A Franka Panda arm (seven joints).
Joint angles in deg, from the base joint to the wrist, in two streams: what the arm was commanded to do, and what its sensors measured. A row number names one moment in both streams.
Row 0, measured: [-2.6, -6.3, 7.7, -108.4, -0.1, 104.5, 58.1]
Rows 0 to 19, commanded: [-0.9, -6.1, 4.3, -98.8, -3.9, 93.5, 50.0]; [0.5, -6.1, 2.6, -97.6, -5.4, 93.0, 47.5]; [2.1, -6.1, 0.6, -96.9, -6.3, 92.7, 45.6]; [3.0, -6.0, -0.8, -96.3, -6.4, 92.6, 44.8]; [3.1, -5.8, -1.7, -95.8, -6.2, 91.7, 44.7]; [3.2, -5.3, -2.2, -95.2, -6.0, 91.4, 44.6]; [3.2, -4.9, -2.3, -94.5, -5.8, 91.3, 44.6]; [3.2, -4.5, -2.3, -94.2, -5.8, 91.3, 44.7]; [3.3, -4.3, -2.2, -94.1, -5.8, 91.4, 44.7]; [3.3, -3.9, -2.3, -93.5, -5.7, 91.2, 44.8]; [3.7, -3.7, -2.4, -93.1, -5.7, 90.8, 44.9]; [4.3, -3.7, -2.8, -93.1, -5.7, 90.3, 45.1]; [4.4, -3.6, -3.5, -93.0, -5.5, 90.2, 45.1]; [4.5, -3.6, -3.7, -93.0, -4.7, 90.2, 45.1]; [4.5, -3.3, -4.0, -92.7, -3.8, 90.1, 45.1]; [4.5, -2.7, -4.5, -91.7, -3.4, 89.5, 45.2]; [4.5, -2.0, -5.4, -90.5, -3.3, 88.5, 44.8]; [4.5, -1.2, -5.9, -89.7, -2.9, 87.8, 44.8]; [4.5, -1.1, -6.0, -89.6, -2.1, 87.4, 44.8]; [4.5, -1.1, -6.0, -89.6, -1.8, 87.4, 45.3]
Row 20, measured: [3.7, -3.2, -4.8, -92.8, -3.6, 90.1, 45.1]
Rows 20 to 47, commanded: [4.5, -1.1, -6.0, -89.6, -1.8, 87.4, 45.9]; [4.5, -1.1, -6.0, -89.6, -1.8, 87.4, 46.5]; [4.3, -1.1, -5.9, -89.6, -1.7, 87.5, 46.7]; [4.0, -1.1, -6.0, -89.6, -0.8, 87.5, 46.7]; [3.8, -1.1, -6.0, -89.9, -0.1, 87.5, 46.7]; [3.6, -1.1, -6.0, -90.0, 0.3, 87.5, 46.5]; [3.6, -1.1, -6.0, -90.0, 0.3, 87.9, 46.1]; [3.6, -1.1, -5.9, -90.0, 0.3, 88.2, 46.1]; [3.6, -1.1, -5.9, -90.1, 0.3, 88.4, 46.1]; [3.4, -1.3, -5.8, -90.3, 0.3, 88.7, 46.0]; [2.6, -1.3, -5.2, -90.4, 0.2, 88.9, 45.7]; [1.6, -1.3, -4.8, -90.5, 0.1, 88.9, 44.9]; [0.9, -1.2, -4.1, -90.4, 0.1, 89.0, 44.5]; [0.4, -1.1, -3.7, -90.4, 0.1, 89.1, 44.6]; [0.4, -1.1, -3.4, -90.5, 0.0, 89.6, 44.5]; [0.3, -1.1, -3.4, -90.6, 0.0, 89.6, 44.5]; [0.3, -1.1, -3.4, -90.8, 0.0, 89.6, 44.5]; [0.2, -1.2, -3.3, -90.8, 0.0, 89.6, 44.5]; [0.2, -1.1, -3.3, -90.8, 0.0, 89.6, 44.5]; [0.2, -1.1, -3.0, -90.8, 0.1, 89.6, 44.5]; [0.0, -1.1, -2.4, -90.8, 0.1, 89.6, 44.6]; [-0.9, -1.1, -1.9, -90.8, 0.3, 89.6, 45.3]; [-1.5, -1.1, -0.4, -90.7, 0.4, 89.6, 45.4]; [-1.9, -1.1, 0.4, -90.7, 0.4, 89.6, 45.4]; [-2.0, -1.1, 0.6, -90.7, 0.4, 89.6, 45.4]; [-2.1, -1.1, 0.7, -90.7, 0.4, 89.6, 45.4]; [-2.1, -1.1, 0.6, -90.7, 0.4, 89.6, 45.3]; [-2.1, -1.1, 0.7, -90.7, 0.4, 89.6, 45.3]
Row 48, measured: [-0.7, -1.6, -0.5, -91.4, -0.2, 89.3, 45.2]
